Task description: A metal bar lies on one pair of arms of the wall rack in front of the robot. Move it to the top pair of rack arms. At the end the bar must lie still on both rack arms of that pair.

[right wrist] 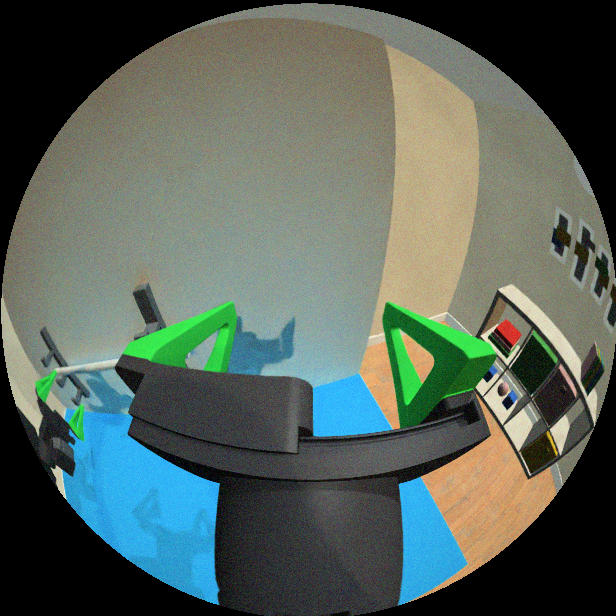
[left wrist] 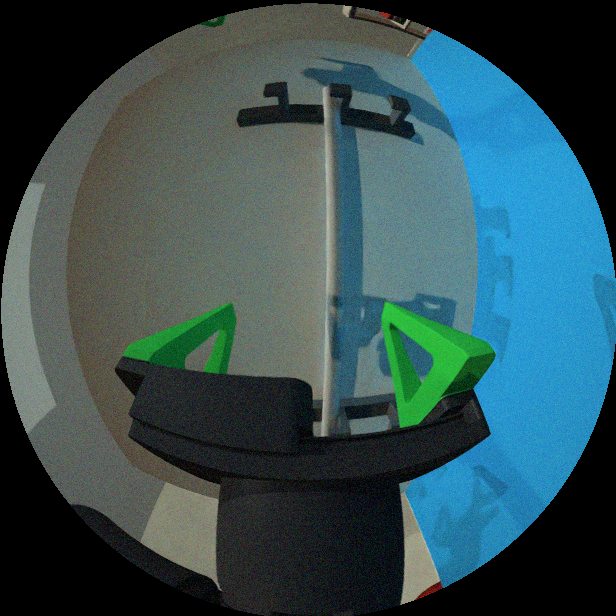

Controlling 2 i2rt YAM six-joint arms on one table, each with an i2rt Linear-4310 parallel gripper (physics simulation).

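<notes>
In the left wrist view the grey metal bar (left wrist: 332, 258) runs away from me along the wall. Its far end rests on a dark rack arm piece (left wrist: 324, 114) and its near end on another rack arm piece (left wrist: 350, 410) behind my fingers. My left gripper (left wrist: 307, 350) is open and empty, its green fingers on either side of the bar's near end without touching it. My right gripper (right wrist: 310, 356) is open and empty, off to the right of the rack. The right wrist view shows the bar (right wrist: 91, 365), a rack arm (right wrist: 148, 307) and the left gripper's fingertips (right wrist: 60, 405) at far left.
A blue mat (left wrist: 517, 287) covers the table under the rack; it also shows in the right wrist view (right wrist: 132, 488). A white shelf unit (right wrist: 540, 385) with coloured items stands on the wooden floor at the right. The grey wall (right wrist: 229, 201) is behind the rack.
</notes>
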